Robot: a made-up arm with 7 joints. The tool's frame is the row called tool.
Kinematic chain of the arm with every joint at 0, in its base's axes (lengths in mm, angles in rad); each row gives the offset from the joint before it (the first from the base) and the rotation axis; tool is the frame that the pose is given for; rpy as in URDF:
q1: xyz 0 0 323 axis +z
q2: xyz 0 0 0 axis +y
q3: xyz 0 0 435 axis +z
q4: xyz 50 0 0 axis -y
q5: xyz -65 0 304 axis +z
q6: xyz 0 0 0 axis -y
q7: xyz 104 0 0 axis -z
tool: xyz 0 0 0 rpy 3.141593 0 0
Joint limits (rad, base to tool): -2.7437..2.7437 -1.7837..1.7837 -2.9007..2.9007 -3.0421..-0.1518 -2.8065..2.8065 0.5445..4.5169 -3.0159..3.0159
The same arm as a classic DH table. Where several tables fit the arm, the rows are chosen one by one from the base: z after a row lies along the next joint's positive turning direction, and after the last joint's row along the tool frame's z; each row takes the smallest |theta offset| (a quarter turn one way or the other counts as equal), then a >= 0, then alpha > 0; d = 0 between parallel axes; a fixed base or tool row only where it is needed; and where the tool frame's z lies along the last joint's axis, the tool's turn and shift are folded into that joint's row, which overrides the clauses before.
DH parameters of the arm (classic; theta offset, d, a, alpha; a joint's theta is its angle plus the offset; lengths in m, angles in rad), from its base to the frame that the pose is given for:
q1: 0.0000 0.3230 0.0000 -1.5708
q2: 0.0000 0.0000 0.0000 1.5708
q3: 0.0000 0.4350 0.0500 1.5708
q4: 0.0000 0.0000 -0.0650 -1.5708
q5: 0.0000 0.3040 0.0000 1.5708
q6: 0.0000 0.0000 0.1040 1.5708
q7: 0.0000 0.0000 0.0000 0.0000
Joint limits (rad, base to tool): -2.7437..2.7437 -1.7837..1.7837 -2.9007..2.9007 -3.0421..-0.1518 -2.8065..2.8065 0.5445..4.5169 -3.0159..3.0159

